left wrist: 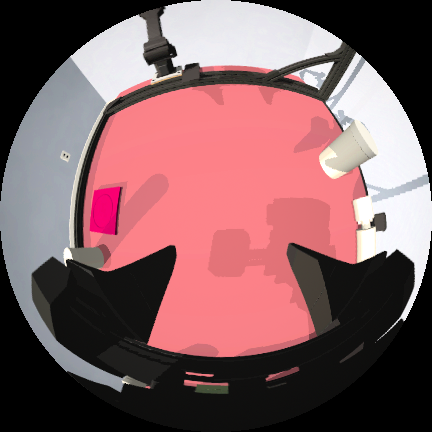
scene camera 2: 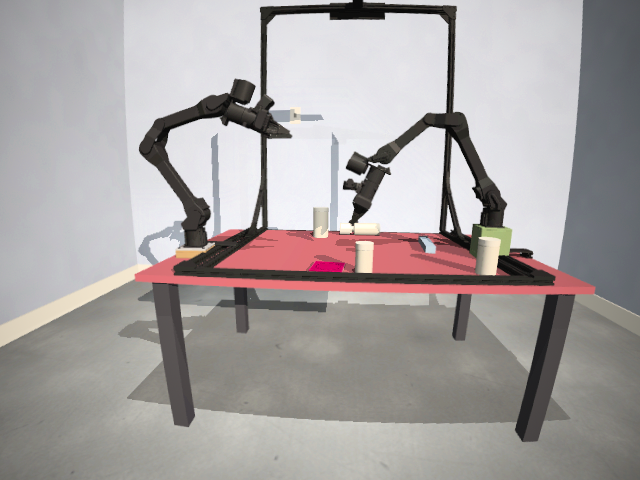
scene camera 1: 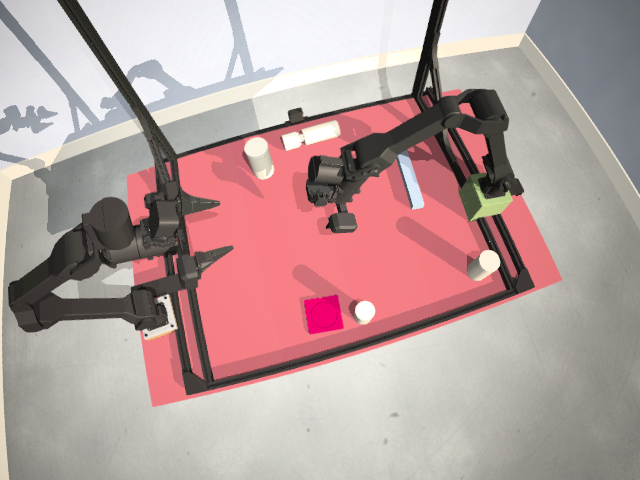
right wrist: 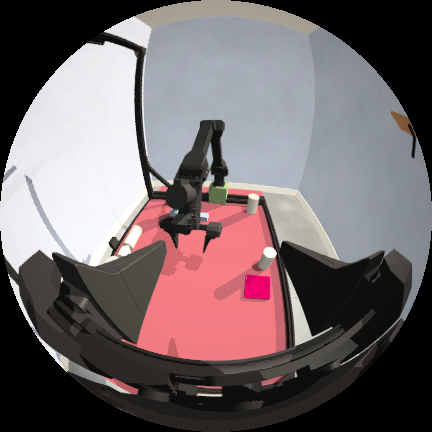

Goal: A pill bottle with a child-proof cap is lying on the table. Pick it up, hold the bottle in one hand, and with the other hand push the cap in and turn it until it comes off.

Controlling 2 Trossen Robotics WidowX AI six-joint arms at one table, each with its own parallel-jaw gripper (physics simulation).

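The pill bottle, cream-white, lies on its side near the table's back edge; its body (scene camera 1: 323, 132) (scene camera 2: 368, 228) (left wrist: 366, 244) (right wrist: 134, 234) points right in scene camera 1, and its cap (scene camera 1: 292, 140) (scene camera 2: 345, 228) (left wrist: 363, 209) points left, with a narrow neck between. My left gripper (scene camera 2: 353, 221) (left wrist: 233, 250) (right wrist: 189, 250) is open and empty, pointing down above the table, on the front side of the bottle and apart from it; its fingers are mostly hidden in scene camera 1. My right gripper (scene camera 1: 225, 225) (scene camera 2: 290, 135) (right wrist: 224, 247) is open and empty, high over the table's left side.
A cream cylinder (scene camera 1: 258, 156) (scene camera 2: 320, 221) stands left of the bottle. Two more cylinders (scene camera 1: 364, 312) (scene camera 1: 483, 265) stand near the front edge. A magenta square (scene camera 1: 323, 314) (scene camera 2: 326, 266) lies at the front. A blue bar (scene camera 1: 410, 180) (scene camera 2: 427, 244) lies at the right, near a green block (scene camera 1: 480, 207) (scene camera 2: 491, 240).
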